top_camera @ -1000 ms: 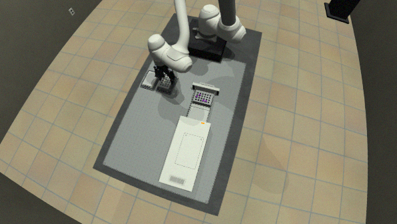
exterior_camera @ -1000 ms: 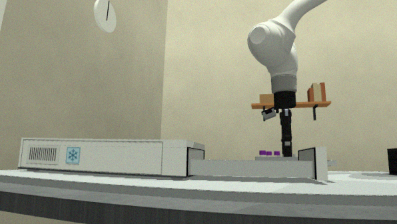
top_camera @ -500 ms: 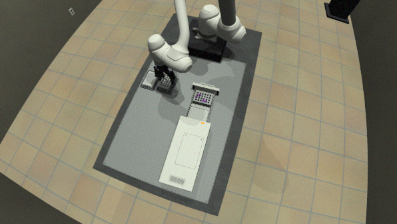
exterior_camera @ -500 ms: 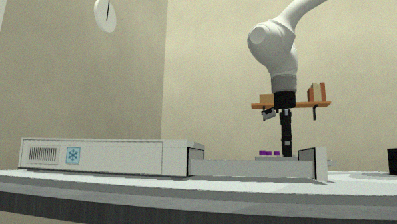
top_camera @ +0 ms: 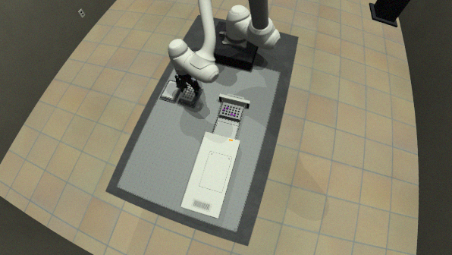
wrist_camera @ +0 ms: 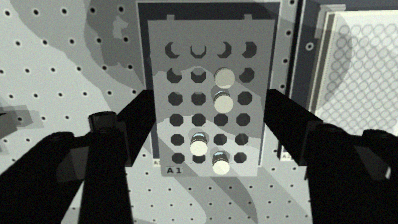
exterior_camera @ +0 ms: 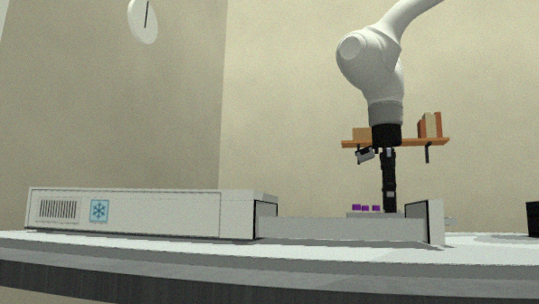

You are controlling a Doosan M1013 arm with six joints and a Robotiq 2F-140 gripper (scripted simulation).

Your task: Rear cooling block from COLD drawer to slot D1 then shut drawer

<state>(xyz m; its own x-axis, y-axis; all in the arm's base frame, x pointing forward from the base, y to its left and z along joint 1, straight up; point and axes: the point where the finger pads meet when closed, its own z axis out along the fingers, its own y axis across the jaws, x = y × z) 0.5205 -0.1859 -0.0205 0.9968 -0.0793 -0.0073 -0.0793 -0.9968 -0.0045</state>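
Right now the grey cooling block is 30 mm below my hand. Round my hand: cooler COLD: 290 mm ahead, 290 mm to the left, 20 mm below; deck slot D1: 60 mm below; drawer: 100 mm ahead, 300 mm to the left, 20 mm below.
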